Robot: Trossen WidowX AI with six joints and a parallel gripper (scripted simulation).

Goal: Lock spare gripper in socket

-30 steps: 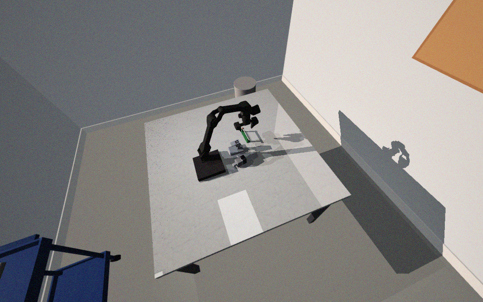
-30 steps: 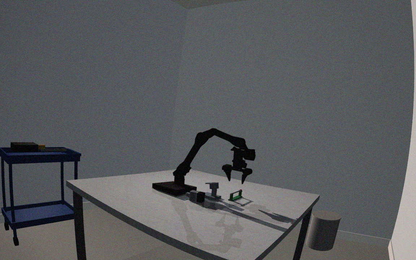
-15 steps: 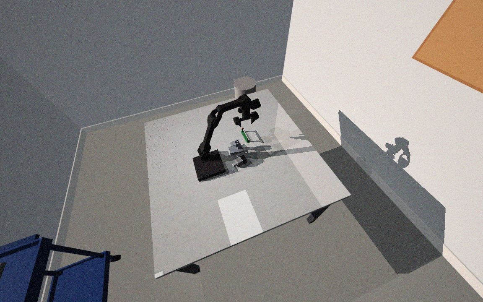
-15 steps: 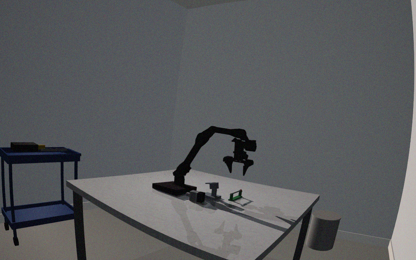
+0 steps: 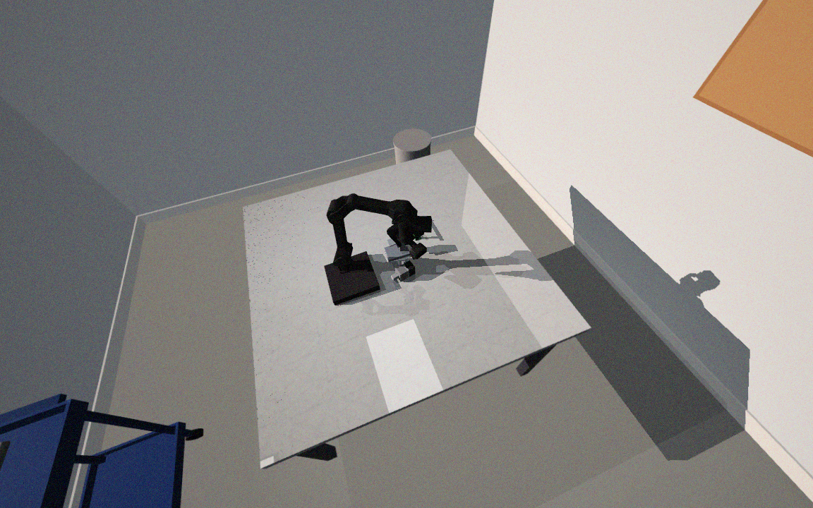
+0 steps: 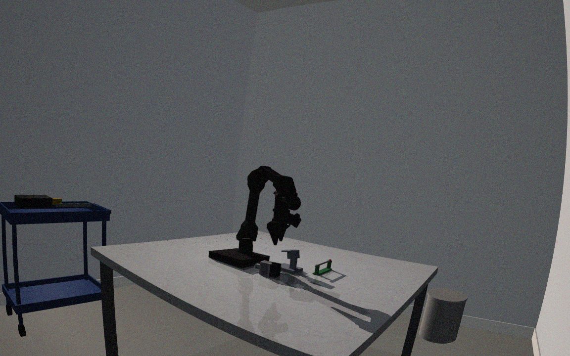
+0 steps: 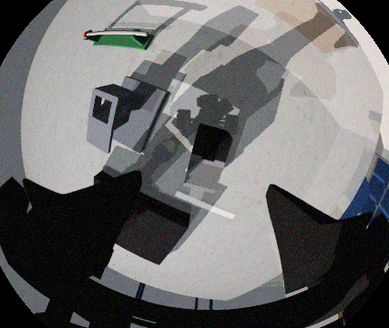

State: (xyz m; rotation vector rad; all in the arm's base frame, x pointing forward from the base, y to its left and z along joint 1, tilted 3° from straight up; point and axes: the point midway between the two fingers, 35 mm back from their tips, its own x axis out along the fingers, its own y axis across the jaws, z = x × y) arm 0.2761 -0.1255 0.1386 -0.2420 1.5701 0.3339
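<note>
The spare gripper lies 12 cm below my gripper tip, 3 cm behind it and 1 cm to the right of it. Round my gripper tip: mount 13 cm to the left, 10 cm below, 1 cm behind; green rack 23 cm to the left, 12 cm below, 11 cm ahead.
</note>
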